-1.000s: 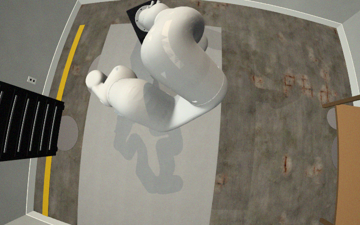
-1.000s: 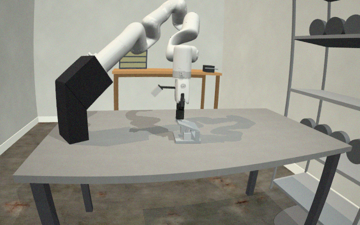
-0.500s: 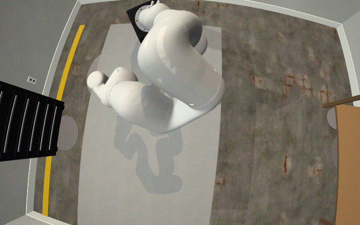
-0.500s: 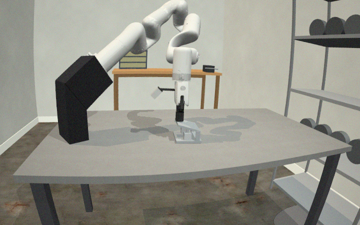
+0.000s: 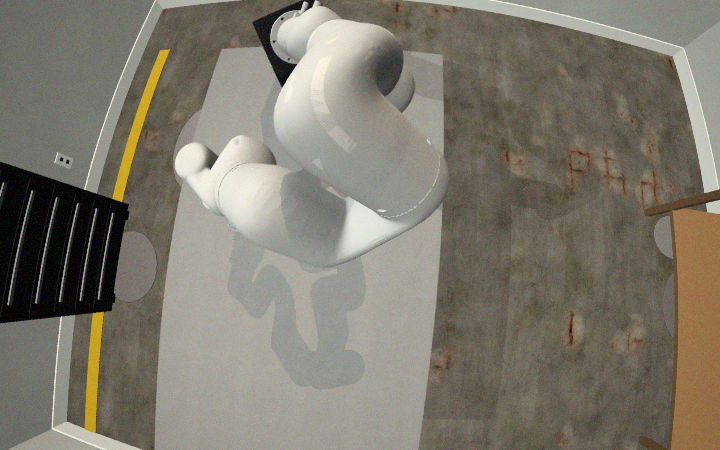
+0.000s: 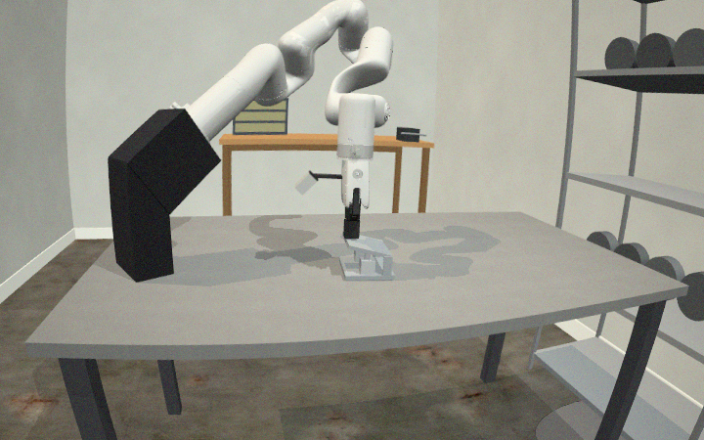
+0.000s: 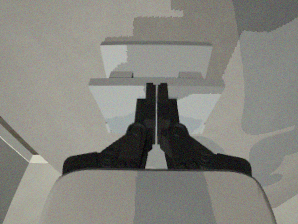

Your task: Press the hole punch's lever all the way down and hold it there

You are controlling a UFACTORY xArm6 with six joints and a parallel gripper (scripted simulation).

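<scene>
The hole punch lever is 3 cm ahead of my hand, 1 cm to the left of it and 4 cm below it. The rest, counted from my hand: hole punch (4 cm ahead, 1 cm to the left, 6 cm below).
</scene>
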